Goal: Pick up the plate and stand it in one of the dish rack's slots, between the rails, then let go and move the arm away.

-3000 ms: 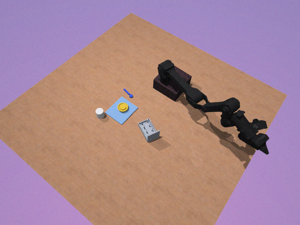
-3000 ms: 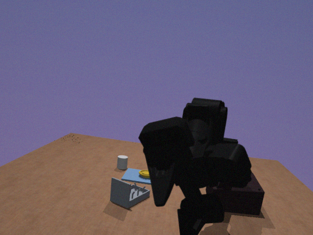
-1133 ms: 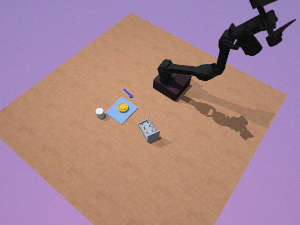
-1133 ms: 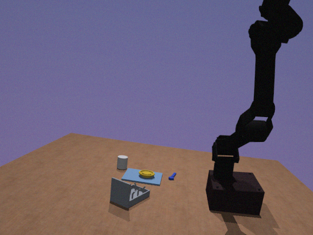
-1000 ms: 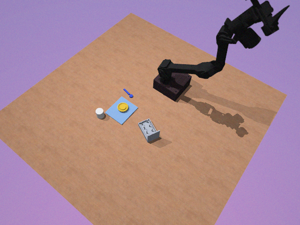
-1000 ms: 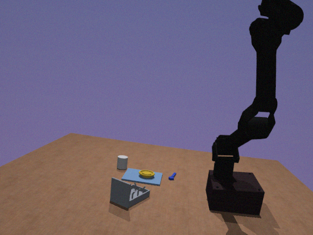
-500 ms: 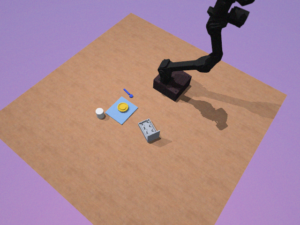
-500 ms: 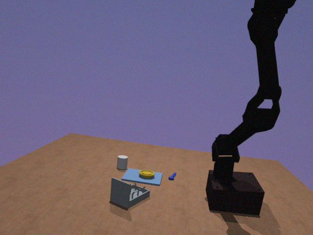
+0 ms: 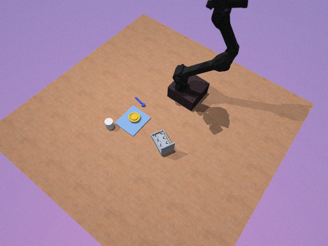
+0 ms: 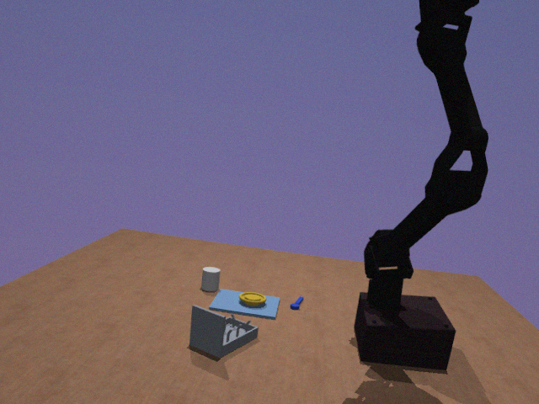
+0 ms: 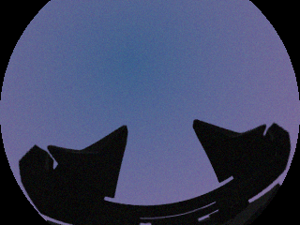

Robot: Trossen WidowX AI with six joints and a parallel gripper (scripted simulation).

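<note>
Right now my gripper tip is 82 cm above the yellow plate, 28 cm short of it and 13 cm to the left of it. Round my gripper tip: white cup (81 cm below, 40 cm ahead, 19 cm to the right); then grey dish rack (81 cm below, 28 cm ahead, 8 cm to the left); then blue spoon (83 cm below, 18 cm to the right, 18 cm ahead).
</note>
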